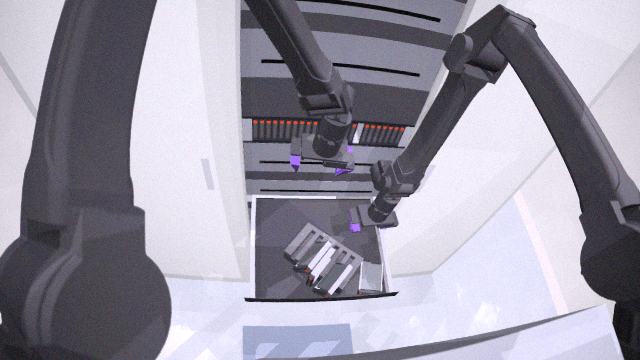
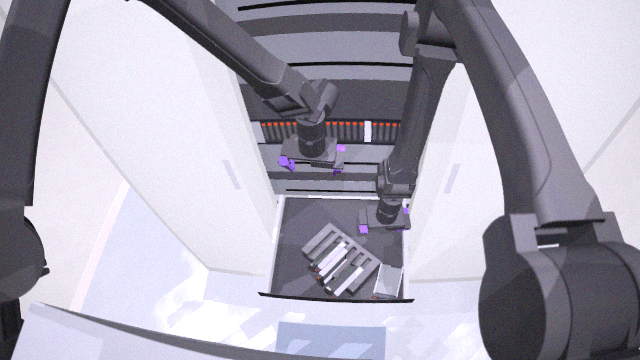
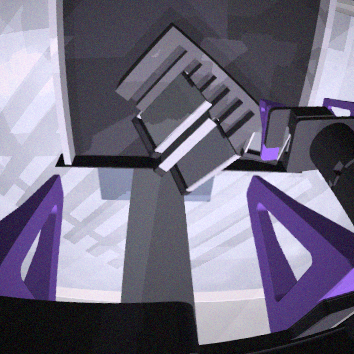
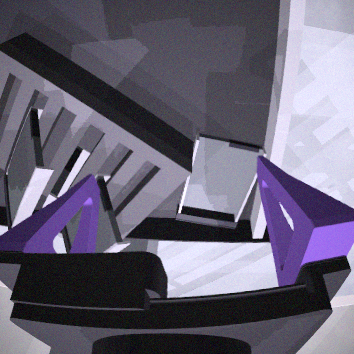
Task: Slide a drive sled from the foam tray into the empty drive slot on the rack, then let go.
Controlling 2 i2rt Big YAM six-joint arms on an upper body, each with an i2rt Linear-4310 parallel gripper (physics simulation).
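Frame: origin at the left arm's base, x ahead, y left, z up, level; metres.
Seen in the pictures: left gripper, fingertip midpoint: (image 1: 315,172) (image 2: 313,172) (image 3: 157,183); right gripper, fingertip midpoint: (image 1: 365,229) (image 2: 381,231) (image 3: 293,102) (image 4: 173,172).
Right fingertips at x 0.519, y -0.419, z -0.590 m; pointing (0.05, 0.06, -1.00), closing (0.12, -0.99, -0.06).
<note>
A point is followed by its place in that frame.
The grey foam tray (image 1: 303,235) @[x 0.542, y -0.240, z -0.672 m] (image 2: 322,234) @[x 0.544, y -0.240, z -0.672 m] (image 3: 165,50) @[x 0.552, y -0.251, z -0.672 m] (image 4: 172,175) @[x 0.452, y -0.409, z -0.671 m] lies slantwise in the open drawer, with several sleds standing in it. One drive sled (image 1: 371,276) @[x 0.407, y -0.459, z -0.719 m] (image 2: 388,280) @[x 0.407, y -0.456, z -0.720 m] (image 4: 222,180) @[x 0.408, y -0.461, z -0.719 m] lies flat beside it, near the drawer's front right corner. A pale gap (image 1: 358,133) (image 2: 368,131) shows in the rack's row of orange-tipped drives. My left gripper (image 1: 319,167) @[x 0.555, y -0.243, z -0.367 m] (image 2: 312,166) @[x 0.555, y -0.243, z -0.367 m] (image 3: 157,183) @[x 0.555, y -0.243, z -0.367 m] is open and empty, in front of the rack below that row. My right gripper (image 1: 371,227) @[x 0.518, y -0.419, z -0.590 m] (image 2: 383,229) @[x 0.518, y -0.419, z -0.590 m] (image 4: 173,172) @[x 0.518, y -0.419, z -0.590 m] is open and empty above the drawer's right part, near the flat sled.
The drawer's pale right wall (image 4: 284,75) @[x 0.545, y -0.505, z -0.694 m] runs close by the right gripper's right finger. White panels (image 1: 220,125) @[x 0.684, y 0.003, z -0.341 m] (image 2: 250,235) @[x 0.684, y 0.125, z -0.997 m] flank the rack and drawer. The left forearm (image 1: 300,50) @[x 0.486, y -0.169, z 0.003 m] (image 2: 235,45) @[x 0.490, y -0.169, z 0.027 m] crosses in front of the rack. The two grippers are fairly near each other.
</note>
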